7 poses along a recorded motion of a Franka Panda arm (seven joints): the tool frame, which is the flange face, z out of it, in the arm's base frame.
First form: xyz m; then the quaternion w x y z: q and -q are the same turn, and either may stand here.
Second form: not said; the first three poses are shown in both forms.
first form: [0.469, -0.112, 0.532, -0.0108, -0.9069, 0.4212, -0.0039]
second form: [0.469, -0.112, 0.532, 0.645, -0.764, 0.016, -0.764, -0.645, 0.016]
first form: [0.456, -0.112, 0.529, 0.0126, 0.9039, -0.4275, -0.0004]
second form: [0.456, -0.112, 0.529, 0.634, -0.773, 0.010, -0.773, -0.634, 0.023]
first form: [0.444, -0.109, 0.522, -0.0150, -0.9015, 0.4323, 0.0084]
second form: [0.444, -0.109, 0.522, 0.626, -0.780, -0.002, -0.779, -0.626, 0.034]
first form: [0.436, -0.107, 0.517, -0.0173, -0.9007, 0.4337, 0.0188]
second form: [0.436, -0.107, 0.517, 0.623, -0.782, -0.019, -0.781, -0.623, 0.047]
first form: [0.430, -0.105, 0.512, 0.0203, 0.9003, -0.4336, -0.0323]
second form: [0.430, -0.105, 0.512, 0.622, -0.782, -0.041, -0.779, -0.623, 0.065]
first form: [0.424, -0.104, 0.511, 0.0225, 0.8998, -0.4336, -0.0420]
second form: [0.424, -0.104, 0.511, 0.620, -0.782, -0.056, -0.778, -0.623, 0.077]
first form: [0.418, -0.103, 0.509, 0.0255, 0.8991, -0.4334, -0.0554]
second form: [0.418, -0.103, 0.509, 0.618, -0.782, -0.078, -0.777, -0.623, 0.094]
